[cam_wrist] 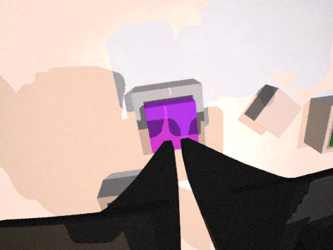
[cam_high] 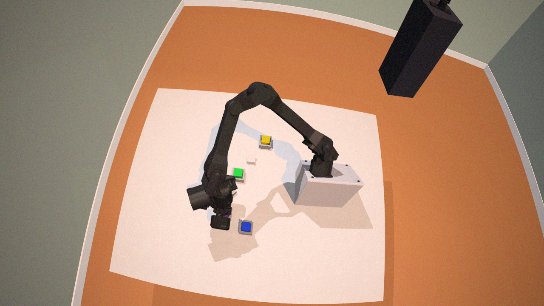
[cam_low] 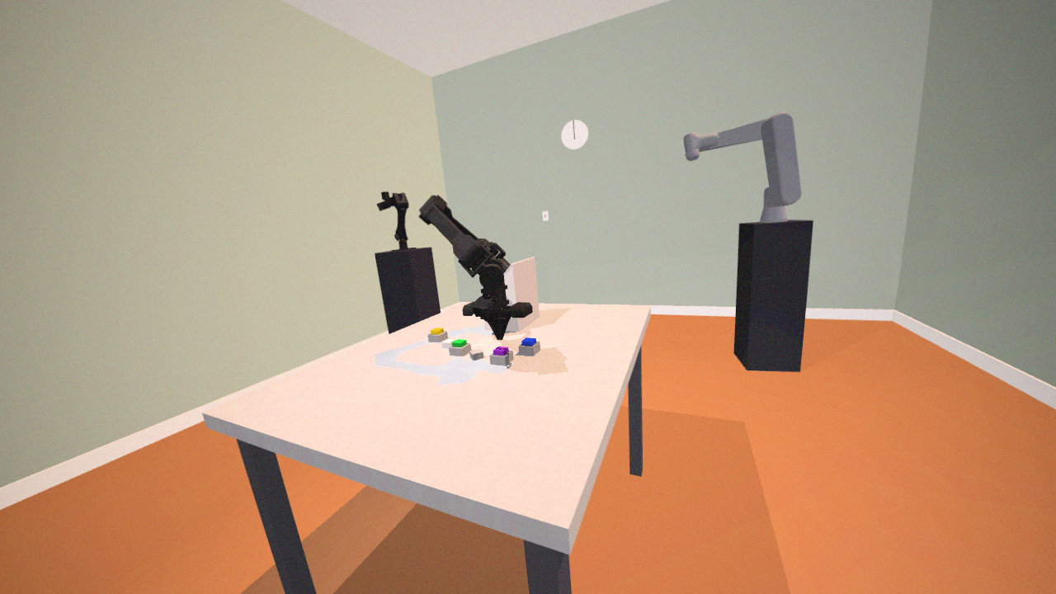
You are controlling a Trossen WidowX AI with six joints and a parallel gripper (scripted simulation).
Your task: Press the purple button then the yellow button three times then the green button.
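Right now my gripper tip is 30 mm above the purple button. The rest, counted from my gripper tip: blue button 80 mm behind, 60 mm to the left, 30 mm below; green button 50 mm behind, 160 mm to the right, 30 mm below; white block 110 mm behind, 220 mm to the right, 50 mm below.
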